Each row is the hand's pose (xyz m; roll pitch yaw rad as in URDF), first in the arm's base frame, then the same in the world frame.
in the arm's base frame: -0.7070 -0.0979 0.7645 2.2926 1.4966 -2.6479
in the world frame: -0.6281 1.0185 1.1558 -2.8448 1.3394 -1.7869
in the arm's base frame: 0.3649 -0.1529 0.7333 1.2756 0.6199 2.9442
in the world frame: 0.3875 0.6761 1.2212 1.5115 0.7241 2.8148
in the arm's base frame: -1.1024 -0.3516 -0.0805 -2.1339 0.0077 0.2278
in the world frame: -1.0583 0.7080 0.3476 -2.3429 -0.0260 -0.0472
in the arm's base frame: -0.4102 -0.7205 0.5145 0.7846 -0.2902 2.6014
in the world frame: -0.5087 0.3015 1.0561 0.9117 -0.1189 2.2985
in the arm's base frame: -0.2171 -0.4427 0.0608 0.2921 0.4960 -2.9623
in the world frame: -0.2360 0.4171 0.5738 0.5323 0.5277 -3.1211
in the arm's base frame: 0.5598 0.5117 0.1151 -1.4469 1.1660 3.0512
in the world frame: 0.7724 1.1210 0.5031 -0.8849 1.2133 -2.9852
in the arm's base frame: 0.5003 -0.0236 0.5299 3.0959 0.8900 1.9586
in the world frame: 0.5580 0.7195 1.0080 3.0958 1.1017 1.6816
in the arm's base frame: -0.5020 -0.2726 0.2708 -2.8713 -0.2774 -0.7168
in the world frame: -0.4678 0.6966 0.7234 -2.9771 -0.4648 -0.9552
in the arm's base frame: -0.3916 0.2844 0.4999 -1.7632 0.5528 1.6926
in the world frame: -0.2134 1.2395 0.8478 -1.8392 0.7558 1.3691
